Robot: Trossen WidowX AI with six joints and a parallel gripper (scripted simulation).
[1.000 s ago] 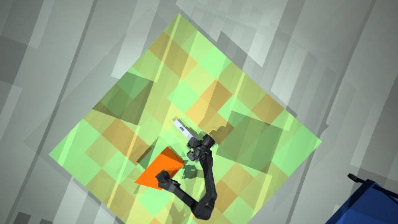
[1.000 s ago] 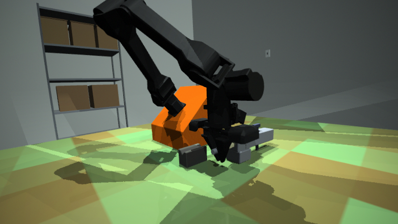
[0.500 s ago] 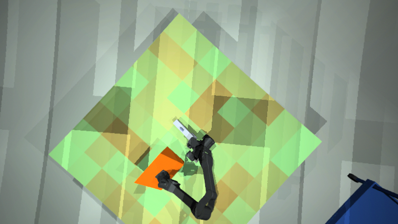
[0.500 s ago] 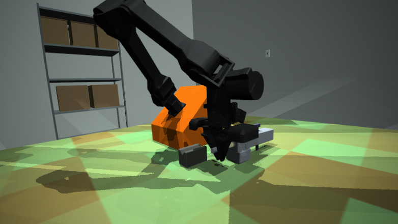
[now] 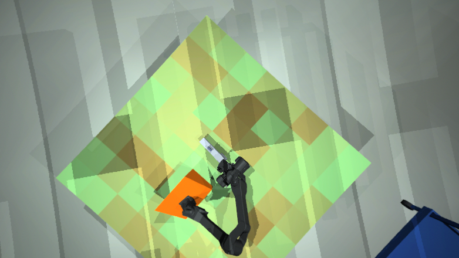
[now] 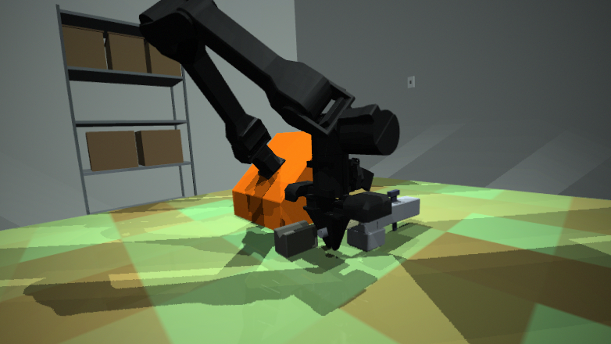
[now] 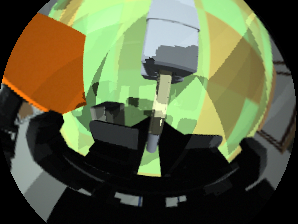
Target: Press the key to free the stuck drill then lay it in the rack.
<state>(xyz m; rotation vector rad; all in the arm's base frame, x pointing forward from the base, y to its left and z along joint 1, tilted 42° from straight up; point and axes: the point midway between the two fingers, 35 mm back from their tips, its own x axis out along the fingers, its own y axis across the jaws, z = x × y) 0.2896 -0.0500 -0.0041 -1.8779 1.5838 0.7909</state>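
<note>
Now: the dark rack 70 mm behind my gripper tip and 30 mm to the right of it. The rest, counted from my gripper tip: drill: 40 mm to the left, 30 mm above; dark key: 20 mm behind, 170 mm to the left, 40 mm above.
</note>
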